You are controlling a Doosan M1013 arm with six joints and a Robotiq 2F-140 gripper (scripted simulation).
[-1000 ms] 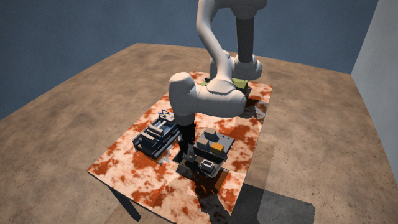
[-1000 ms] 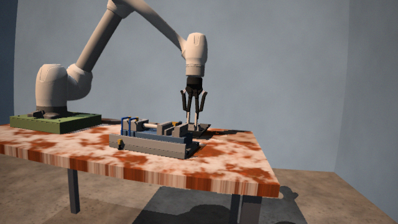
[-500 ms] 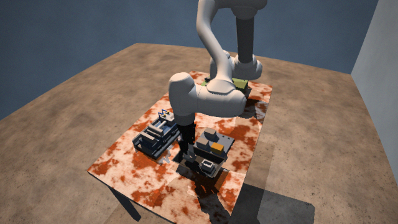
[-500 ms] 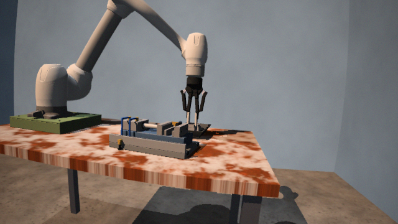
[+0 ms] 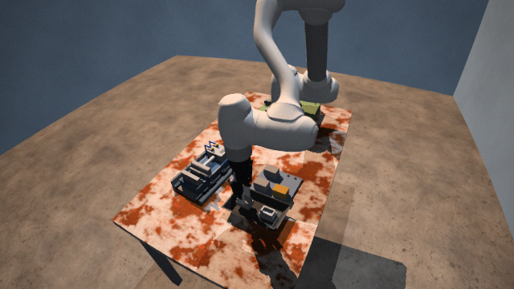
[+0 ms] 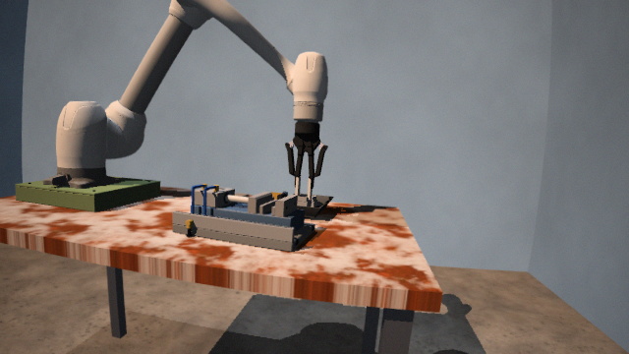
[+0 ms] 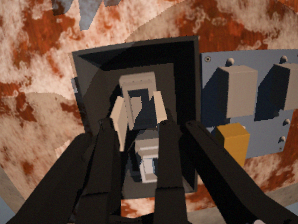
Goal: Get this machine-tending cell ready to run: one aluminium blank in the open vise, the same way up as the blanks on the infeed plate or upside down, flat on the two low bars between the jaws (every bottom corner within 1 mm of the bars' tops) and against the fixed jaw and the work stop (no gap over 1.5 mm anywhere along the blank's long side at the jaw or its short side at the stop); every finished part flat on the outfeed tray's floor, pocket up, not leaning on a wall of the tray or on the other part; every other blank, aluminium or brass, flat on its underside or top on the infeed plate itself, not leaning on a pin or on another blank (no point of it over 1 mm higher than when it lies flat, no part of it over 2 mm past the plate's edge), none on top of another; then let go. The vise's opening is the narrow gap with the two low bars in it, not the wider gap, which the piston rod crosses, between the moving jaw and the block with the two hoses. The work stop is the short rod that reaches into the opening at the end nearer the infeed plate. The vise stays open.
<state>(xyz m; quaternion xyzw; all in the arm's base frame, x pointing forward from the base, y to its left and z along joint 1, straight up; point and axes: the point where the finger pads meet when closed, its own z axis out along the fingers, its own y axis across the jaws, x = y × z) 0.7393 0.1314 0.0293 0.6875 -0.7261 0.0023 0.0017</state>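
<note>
My gripper is now 130 mm past the aluminium blank, 60 mm above it and 10 mm to the right of it. Also, from my hand: brass blank 120 mm behind, 100 mm to the left, 60 mm below; infeed plate 170 mm behind, 80 mm below, 60 mm to the left; vise 250 mm to the right, 90 mm behind, 50 mm below.
</note>
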